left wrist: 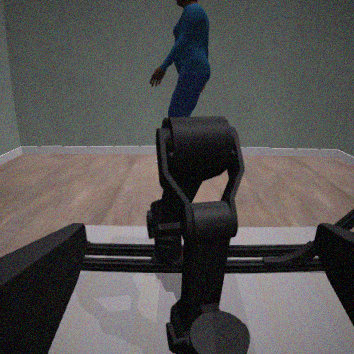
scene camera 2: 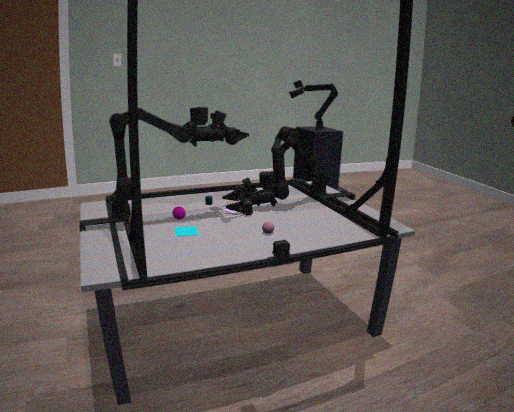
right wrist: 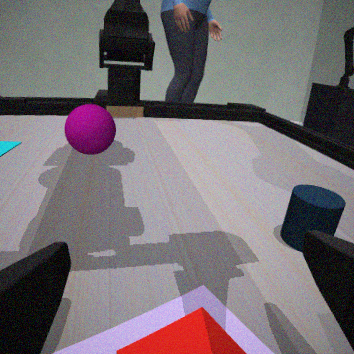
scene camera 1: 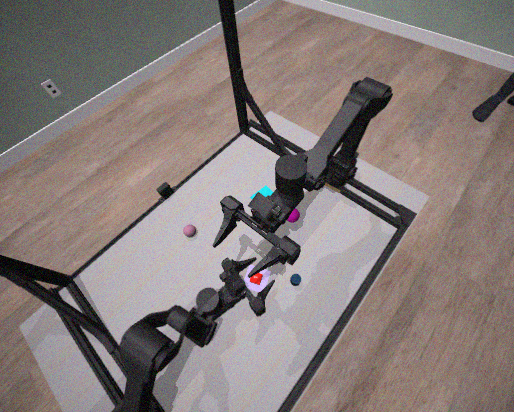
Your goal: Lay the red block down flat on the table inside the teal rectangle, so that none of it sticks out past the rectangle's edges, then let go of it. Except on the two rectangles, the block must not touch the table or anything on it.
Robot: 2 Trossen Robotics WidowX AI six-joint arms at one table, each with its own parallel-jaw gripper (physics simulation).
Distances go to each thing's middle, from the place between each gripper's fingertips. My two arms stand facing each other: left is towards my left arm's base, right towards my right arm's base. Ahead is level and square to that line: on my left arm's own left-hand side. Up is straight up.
Now: the red block (right wrist: pixel 198 324) 4 cm to the right of my right hand, 2 cm below it and 1 cm behind it. The rest, counted from my right hand: dark blue cylinder (right wrist: pixel 310 207) (9 cm ahead, 3 cm to the left, 2 cm below); then magenta ball (right wrist: pixel 89 128) (20 cm to the left, 4 cm behind, 1 cm below); then lilac rectangle (right wrist: pixel 158 317) (4 cm to the right, 3 cm below, 1 cm behind).
My left hand is 310 mm above the red block and 40 mm to the right of it. Round my left hand: dark blue cylinder: 300 mm below, 110 mm to the left, 100 mm ahead; magenta ball: 300 mm below, 280 mm to the left, 30 mm behind; lilac rectangle: 320 mm below, 40 mm to the left.
